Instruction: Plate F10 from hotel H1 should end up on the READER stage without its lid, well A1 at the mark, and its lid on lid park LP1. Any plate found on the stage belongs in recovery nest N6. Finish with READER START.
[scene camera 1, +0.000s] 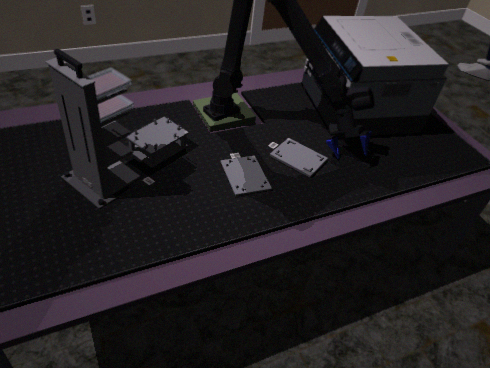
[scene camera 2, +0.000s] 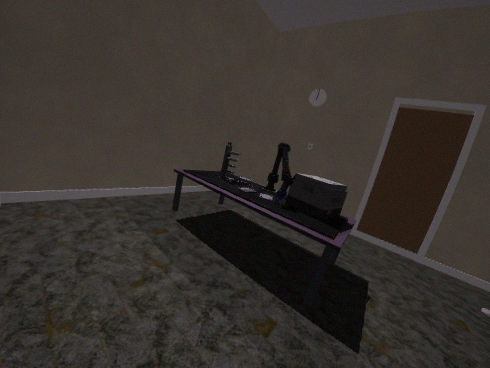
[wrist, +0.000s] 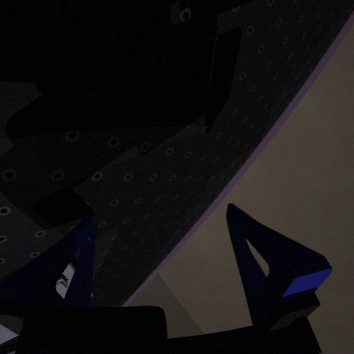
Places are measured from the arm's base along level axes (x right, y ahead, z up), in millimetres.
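Pixels of known places: gripper, fingertip midpoint: (scene camera 1: 352, 156) (scene camera 2: 277, 201) (wrist: 159, 216); arm's base, link origin: (scene camera 1: 221, 111) (scene camera 2: 269, 189).
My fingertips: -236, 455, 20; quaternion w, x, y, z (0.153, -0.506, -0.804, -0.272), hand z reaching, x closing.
Note:
For each thing: its top centre in the pictures, then the offset to it from my fingertips, as dx, dy, dz. "spot": a spot on its surface instead.
- pale flat pad with corner brackets, surface spot: (scene camera 1: 298, 157) spot: +151, -103, -19
- grey box, top centre: (scene camera 1: 380, 38) (scene camera 2: 322, 179) -279, -237, +267
- upper pinkish plate, top centre: (scene camera 1: 101, 81) +711, -334, +293
- lower pinkish plate, top centre: (scene camera 1: 104, 104) +711, -334, +222
- raised pale platform with pegs, top centre: (scene camera 1: 157, 130) (scene camera 2: 244, 177) +538, -381, +45
- second flat pad with pegs, surface spot: (scene camera 1: 246, 175) spot: +359, -117, -21
My gripper (scene camera 1: 351, 152) (scene camera 2: 280, 197) (wrist: 159, 216) is open and empty, its blue fingers wide apart. It hangs low over the table, right of a pale flat pad with corner brackets (scene camera 1: 298, 157) and in front of the reader, a white and grey box (scene camera 1: 400, 92) (scene camera 2: 317, 197). The hotel, a tall grey tower (scene camera 1: 80, 130) (scene camera 2: 226, 162), stands at the left. An upper pinkish plate (scene camera 1: 111, 84) and a lower pinkish plate (scene camera 1: 115, 107) show behind it, one above the other. Their labels are too small to read. I cannot tell which place is LP1, N6 or the stage.
A raised pale platform with pegs (scene camera 1: 158, 134) stands right of the tower. A second flat pad with pegs (scene camera 1: 246, 175) lies left of the bracketed pad. The arm's green base plate (scene camera 1: 200, 107) is behind them. The table's purple front edge (scene camera 1: 300, 232) runs along the front.

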